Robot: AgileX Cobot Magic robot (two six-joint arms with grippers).
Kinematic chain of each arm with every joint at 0, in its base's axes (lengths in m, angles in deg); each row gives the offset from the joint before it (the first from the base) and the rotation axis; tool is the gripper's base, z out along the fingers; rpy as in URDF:
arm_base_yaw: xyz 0 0 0.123 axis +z
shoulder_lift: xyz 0 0 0 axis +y
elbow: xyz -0.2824 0 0.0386 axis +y
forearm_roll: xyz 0.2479 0 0.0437 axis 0.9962 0 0.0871
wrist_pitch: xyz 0 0 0 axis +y
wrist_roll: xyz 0.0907 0 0.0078 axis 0.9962 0 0.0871
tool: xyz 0 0 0 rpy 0 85 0
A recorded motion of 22 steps. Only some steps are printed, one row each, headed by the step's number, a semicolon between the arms.
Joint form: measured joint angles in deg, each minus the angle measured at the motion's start. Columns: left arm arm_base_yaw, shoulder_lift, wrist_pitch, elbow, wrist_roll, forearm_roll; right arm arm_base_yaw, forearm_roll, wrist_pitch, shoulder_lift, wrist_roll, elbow.
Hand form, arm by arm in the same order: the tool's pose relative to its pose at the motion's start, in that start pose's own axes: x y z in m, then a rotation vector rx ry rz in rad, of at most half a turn. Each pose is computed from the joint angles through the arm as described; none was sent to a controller.
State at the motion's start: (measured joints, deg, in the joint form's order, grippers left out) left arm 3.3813 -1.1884 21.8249 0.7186 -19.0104 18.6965; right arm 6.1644 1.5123 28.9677 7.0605 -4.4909 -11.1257
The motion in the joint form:
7: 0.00 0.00 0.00 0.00 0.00 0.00; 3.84 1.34 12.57 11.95 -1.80 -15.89
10: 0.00 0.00 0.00 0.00 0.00 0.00; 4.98 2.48 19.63 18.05 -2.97 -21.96
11: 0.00 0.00 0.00 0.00 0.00 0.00; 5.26 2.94 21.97 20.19 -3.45 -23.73
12: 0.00 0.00 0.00 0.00 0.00 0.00; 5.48 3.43 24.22 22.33 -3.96 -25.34
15: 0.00 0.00 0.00 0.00 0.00 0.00; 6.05 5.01 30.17 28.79 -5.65 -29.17
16: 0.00 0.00 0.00 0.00 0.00 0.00; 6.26 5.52 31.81 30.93 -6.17 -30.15
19: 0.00 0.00 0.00 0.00 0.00 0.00; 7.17 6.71 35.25 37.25 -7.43 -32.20
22: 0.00 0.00 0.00 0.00 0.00 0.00; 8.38 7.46 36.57 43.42 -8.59 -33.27
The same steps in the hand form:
7: 0.0000 0.0000 0.0000 0.0000 0.0000 0.0000; -0.0599 0.0030 -0.0105 -0.0908 0.1452 -0.0412
10: 0.0000 0.0000 0.0000 0.0000 0.0000 0.0000; -0.0788 0.0058 -0.0079 -0.1352 0.2657 -0.0603
11: 0.0000 0.0000 0.0000 0.0000 0.0000 0.0000; -0.0838 0.0069 -0.0058 -0.1507 0.3116 -0.0670
12: 0.0000 0.0000 0.0000 0.0000 0.0000 0.0000; -0.0881 0.0081 -0.0030 -0.1661 0.3587 -0.0736
15: 0.0000 0.0000 0.0000 0.0000 0.0000 0.0000; -0.0968 0.0124 0.0086 -0.2152 0.5032 -0.0938
16: 0.0000 0.0000 0.0000 0.0000 0.0000 0.0000; -0.0985 0.0140 0.0134 -0.2320 0.5501 -0.0998
19: 0.0000 0.0000 0.0000 0.0000 0.0000 0.0000; -0.1004 0.0194 0.0303 -0.2790 0.6795 -0.1182
22: 0.0000 0.0000 0.0000 0.0000 0.0000 0.0000; -0.0982 0.0256 0.0502 -0.3199 0.7870 -0.1409

